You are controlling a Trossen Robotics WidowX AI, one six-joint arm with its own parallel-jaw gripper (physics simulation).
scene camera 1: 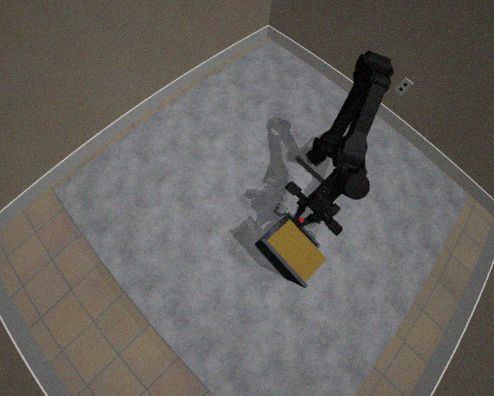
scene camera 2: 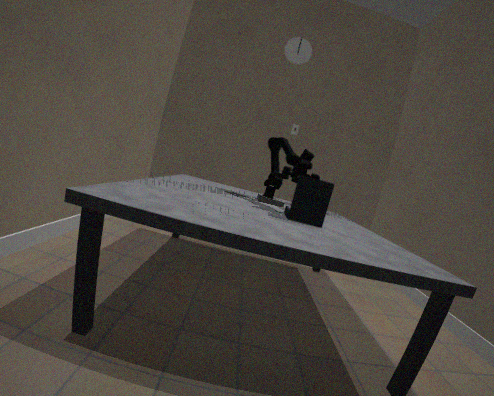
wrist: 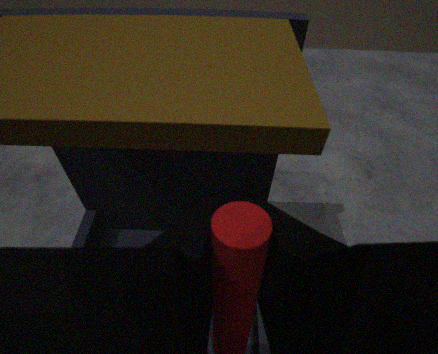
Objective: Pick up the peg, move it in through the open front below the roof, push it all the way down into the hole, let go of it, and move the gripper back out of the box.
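Pixels of known places: gripper, fingertip midpoint: (wrist: 229, 204); arm's base, origin of the base link: (scene camera 1: 316, 156) (scene camera 2: 268, 197).
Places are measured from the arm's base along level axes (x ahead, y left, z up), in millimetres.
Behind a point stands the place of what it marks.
The red peg (scene camera 1: 301, 220) @(x 286, y 145, z 161 mm) (wrist: 240, 260) @(x 277, y 143, z 158 mm) is held between the dark fingers of my gripper (scene camera 1: 300, 220) (wrist: 229, 204) @(x 314, y 147, z 128 mm), which is shut on it. In the wrist view the peg's round top faces the camera and its lower end runs out of the frame. The box has a yellow roof (scene camera 1: 297, 251) @(x 351, y 198, z 169 mm) (wrist: 165, 75) @(x 334, y 172, z 169 mm) and dark walls (scene camera 1: 280, 265) @(x 399, y 208, z 110 mm) (scene camera 2: 312, 202) @(x 399, y 206, z 66 mm) (wrist: 175, 185) @(x 390, y 193, z 44 mm). The peg and fingers are in front of the roof's front edge, outside the roofed part. The hole does not show in these views.
The box stands on the grey table top (scene camera 1: 165, 235) @(x 645, y -96, z -33 mm) (scene camera 2: 165, 205) @(x 784, y -275, z -33 mm) (wrist: 380, 125) @(x 606, y -57, z -33 mm). The arm (scene camera 1: 367, 115) @(x 41, y 46, z 318 mm) (scene camera 2: 275, 165) @(x -3, y -7, z 196 mm) reaches to the box from its base. A thin dark bar (scene camera 1: 310, 169) @(x 50, y 26, z -14 mm) lies beside the arm. The table's front edge (scene camera 2: 225, 240) @(x 866, y -52, z -57 mm) shows in scene camera 2.
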